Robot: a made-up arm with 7 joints.
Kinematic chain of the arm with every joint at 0, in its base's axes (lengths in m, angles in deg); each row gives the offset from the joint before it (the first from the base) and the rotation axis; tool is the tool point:
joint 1: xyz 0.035 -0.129 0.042 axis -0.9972 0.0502 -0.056
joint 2: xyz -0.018 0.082 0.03 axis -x
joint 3: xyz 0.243 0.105 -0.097 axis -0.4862 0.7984 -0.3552
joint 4: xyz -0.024 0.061 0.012 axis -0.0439 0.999 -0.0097
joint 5: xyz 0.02 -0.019 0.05 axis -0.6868 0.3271 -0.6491
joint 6: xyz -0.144 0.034 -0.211 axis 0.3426 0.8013 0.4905
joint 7: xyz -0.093 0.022 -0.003 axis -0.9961 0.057 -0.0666
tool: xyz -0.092 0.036 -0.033
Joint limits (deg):
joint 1: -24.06..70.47
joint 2: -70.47..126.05
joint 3: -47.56..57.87
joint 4: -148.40..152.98
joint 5: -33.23..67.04
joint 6: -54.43..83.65
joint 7: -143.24..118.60
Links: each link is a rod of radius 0.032 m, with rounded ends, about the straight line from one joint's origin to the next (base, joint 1, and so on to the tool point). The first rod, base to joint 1, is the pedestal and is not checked.
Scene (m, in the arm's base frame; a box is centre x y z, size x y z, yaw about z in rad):
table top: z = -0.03
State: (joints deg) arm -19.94 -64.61 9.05 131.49 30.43 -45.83 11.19
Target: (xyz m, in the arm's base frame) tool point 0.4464 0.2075 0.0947
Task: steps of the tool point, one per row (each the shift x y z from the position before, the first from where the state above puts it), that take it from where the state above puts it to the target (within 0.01 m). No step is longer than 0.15 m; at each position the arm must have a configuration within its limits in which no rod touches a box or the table.
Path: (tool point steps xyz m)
1: 0.0907 0.0405 0.0476
2: 0.0863 0.0670 0.0255
3: 0.0730 0.0855 -0.0010
4: 0.0531 0.0934 -0.0285
5: 0.0285 0.0900 -0.0528
6: 0.0030 0.0760 -0.0702
7: -0.0205 0.0541 -0.0785
8: -0.0388 0.0279 -0.0764
9: -0.0497 0.0015 -0.0647

